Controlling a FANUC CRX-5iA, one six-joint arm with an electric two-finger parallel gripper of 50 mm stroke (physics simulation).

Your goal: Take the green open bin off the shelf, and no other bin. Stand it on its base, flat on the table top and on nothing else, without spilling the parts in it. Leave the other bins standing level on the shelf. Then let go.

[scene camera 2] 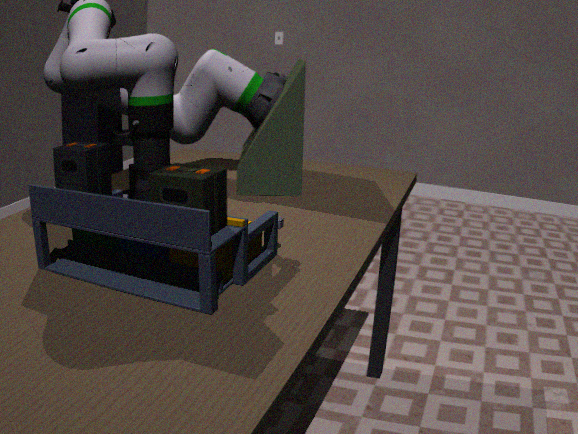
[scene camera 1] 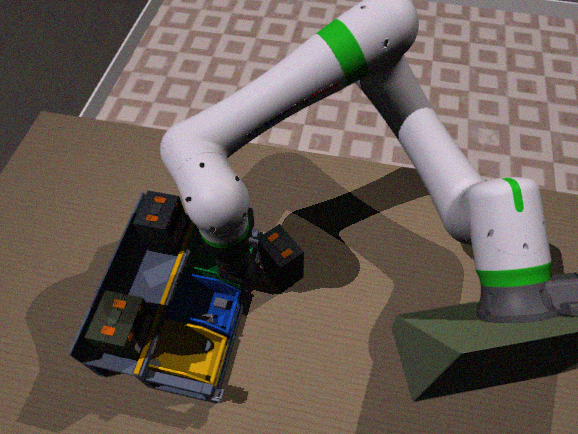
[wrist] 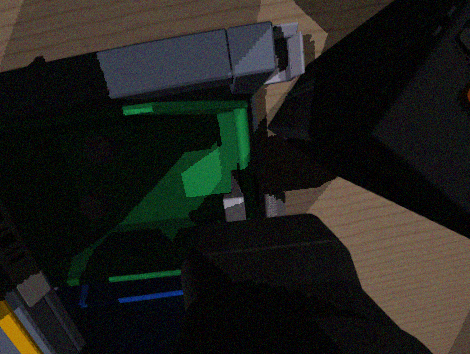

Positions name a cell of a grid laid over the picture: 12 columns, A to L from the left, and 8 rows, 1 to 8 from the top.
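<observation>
I can see my gripper (wrist: G5). There's a green open bin (scene camera 1: E5), and the green open bin is in the wrist view (wrist: E4) too. I can also see a blue bin (scene camera 1: E6).
</observation>
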